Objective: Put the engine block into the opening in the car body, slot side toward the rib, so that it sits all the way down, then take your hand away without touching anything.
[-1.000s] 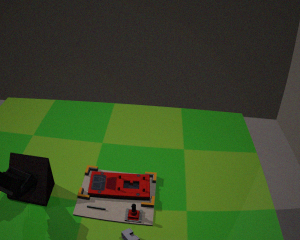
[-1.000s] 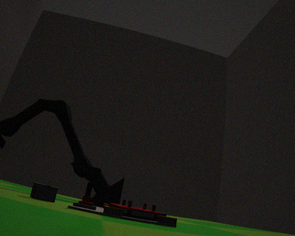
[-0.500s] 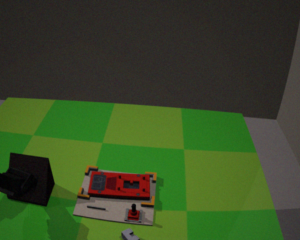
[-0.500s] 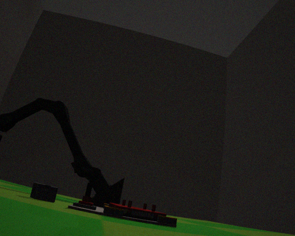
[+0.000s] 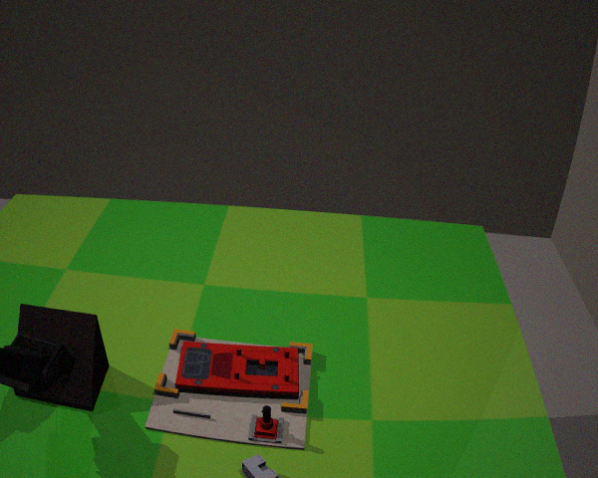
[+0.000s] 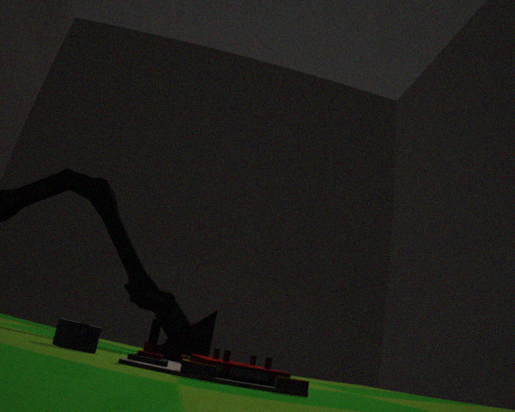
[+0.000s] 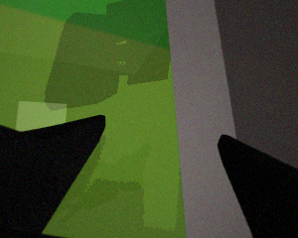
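Now: gripper tip 210 mm short of the grey engine block, 500 mm to the right of it and 30 mm above it. Round my gripper tip: grey base plate (130 mm ahead, 680 mm to the left, 40 mm below).
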